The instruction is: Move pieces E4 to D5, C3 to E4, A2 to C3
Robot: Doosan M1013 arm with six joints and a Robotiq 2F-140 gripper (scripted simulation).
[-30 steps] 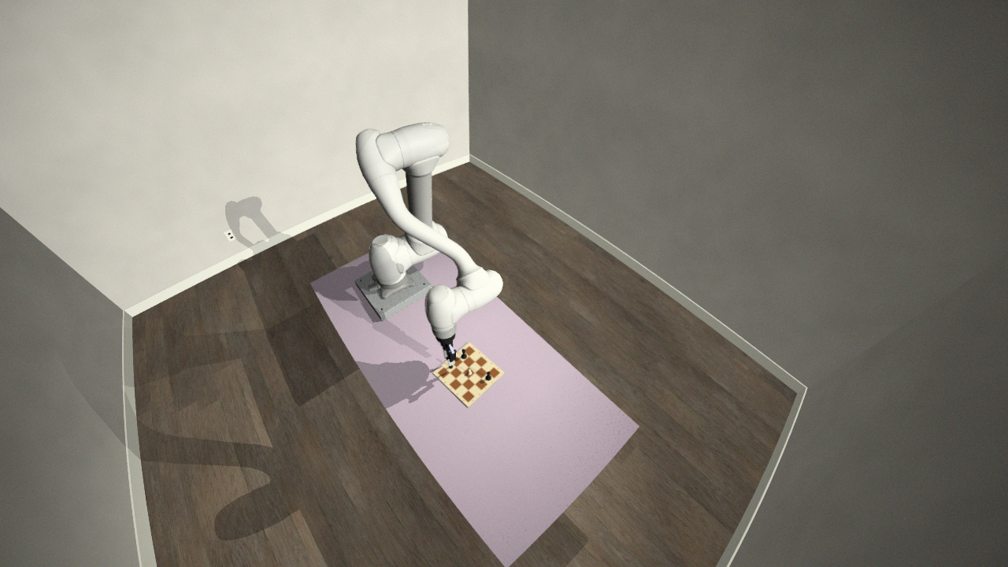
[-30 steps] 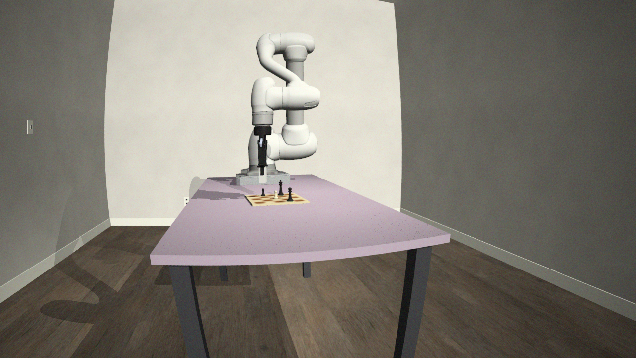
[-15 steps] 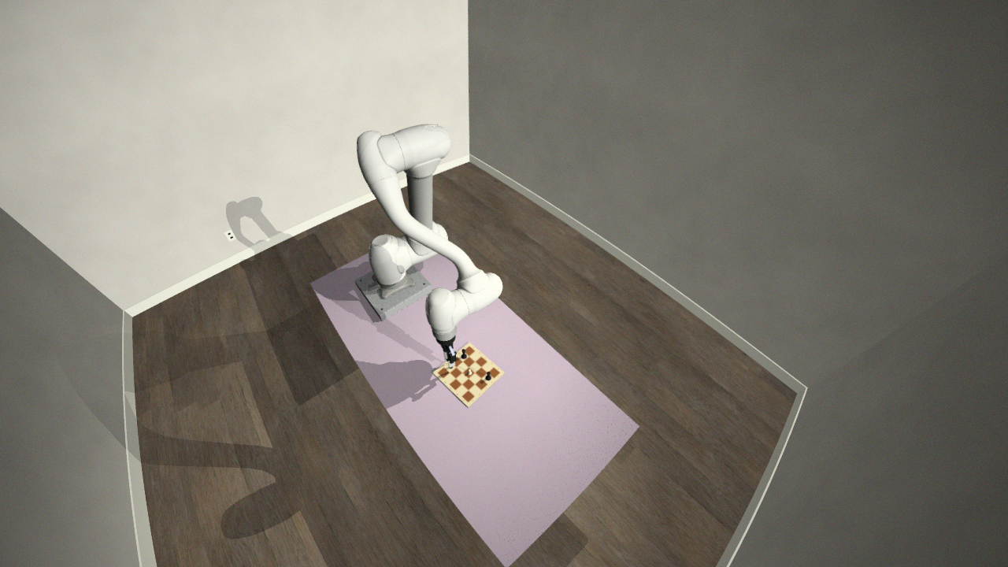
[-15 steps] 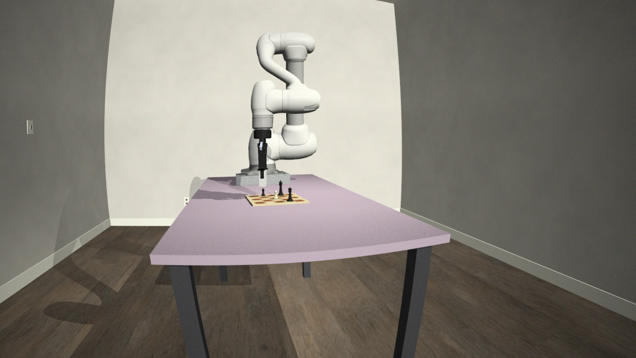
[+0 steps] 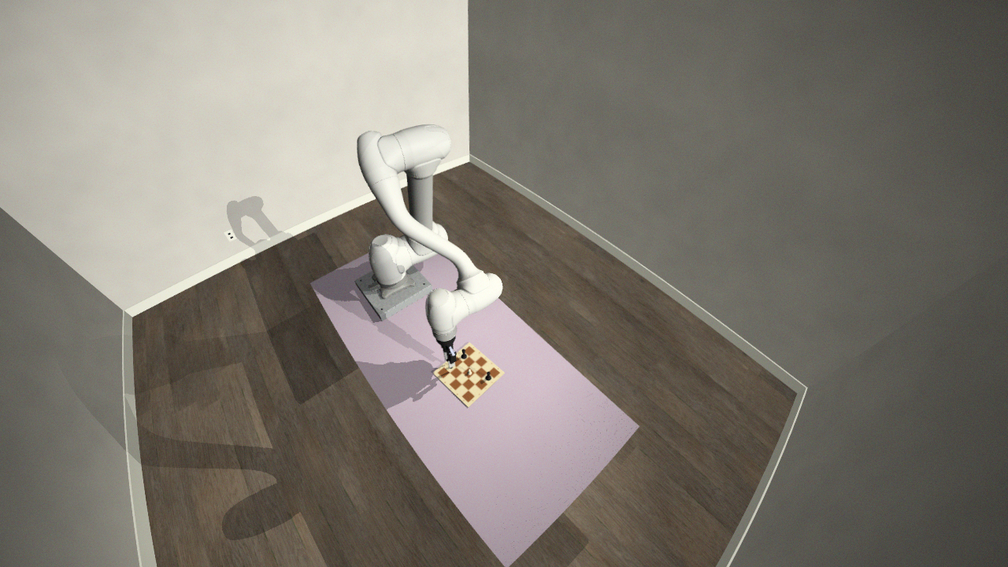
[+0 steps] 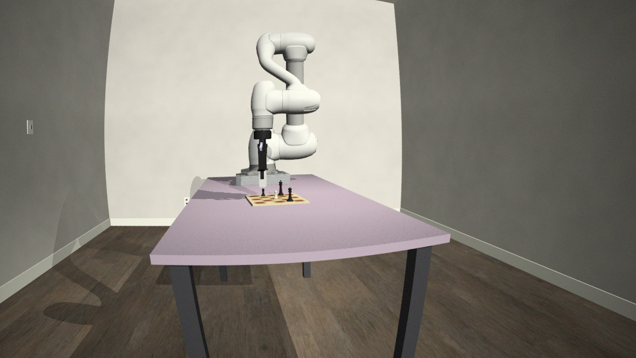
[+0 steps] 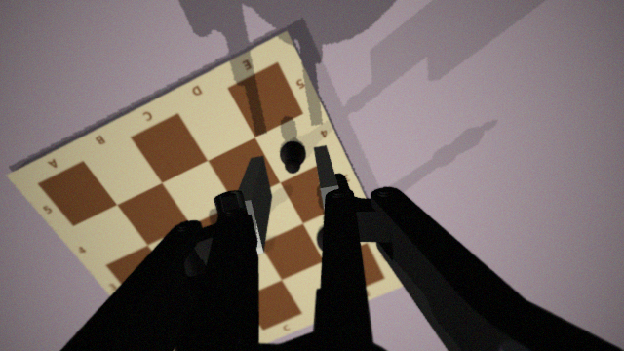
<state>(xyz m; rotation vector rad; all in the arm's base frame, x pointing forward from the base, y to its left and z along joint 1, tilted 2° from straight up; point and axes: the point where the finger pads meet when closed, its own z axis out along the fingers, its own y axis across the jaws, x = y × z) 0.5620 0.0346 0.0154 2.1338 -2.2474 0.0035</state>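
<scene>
Now: hand 60 mm above the black pawn. Round my hand: white pawn: 70 mm ahead, 50 mm to the left, 60 mm below; then chessboard: 70 mm ahead, 50 mm to the left, 80 mm below; then tall black piece: 10 mm behind, 70 mm to the left, 40 mm below.
</scene>
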